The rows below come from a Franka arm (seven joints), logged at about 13 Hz.
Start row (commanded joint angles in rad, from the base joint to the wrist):
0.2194, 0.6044, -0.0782, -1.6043, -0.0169, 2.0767, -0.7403
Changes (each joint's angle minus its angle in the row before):
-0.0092, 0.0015, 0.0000, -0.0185, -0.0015, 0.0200, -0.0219
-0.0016, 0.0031, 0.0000, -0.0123, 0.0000, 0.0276, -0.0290
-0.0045, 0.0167, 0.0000, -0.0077, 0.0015, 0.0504, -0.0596
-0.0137, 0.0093, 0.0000, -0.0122, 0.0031, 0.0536, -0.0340
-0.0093, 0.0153, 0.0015, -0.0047, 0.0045, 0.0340, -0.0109
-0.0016, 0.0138, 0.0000, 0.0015, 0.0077, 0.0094, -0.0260
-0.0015, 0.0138, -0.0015, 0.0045, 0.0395, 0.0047, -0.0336
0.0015, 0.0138, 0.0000, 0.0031, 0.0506, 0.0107, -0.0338
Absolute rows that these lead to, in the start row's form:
0.2102, 0.6059, -0.0782, -1.6228, -0.0184, 2.0967, -0.7622
0.2086, 0.6090, -0.0782, -1.6351, -0.0184, 2.1243, -0.7912
0.2041, 0.6257, -0.0782, -1.6428, -0.0169, 2.1747, -0.8508
0.1904, 0.6350, -0.0782, -1.6550, -0.0138, 2.2283, -0.8848
0.1811, 0.6503, -0.0767, -1.6597, -0.0093, 2.2623, -0.8957
0.1795, 0.6641, -0.0767, -1.6582, -0.0016, 2.2717, -0.9217
0.1780, 0.6779, -0.0782, -1.6537, 0.0379, 2.2764, -0.9553
0.1795, 0.6917, -0.0782, -1.6506, 0.0885, 2.2871, -0.9891

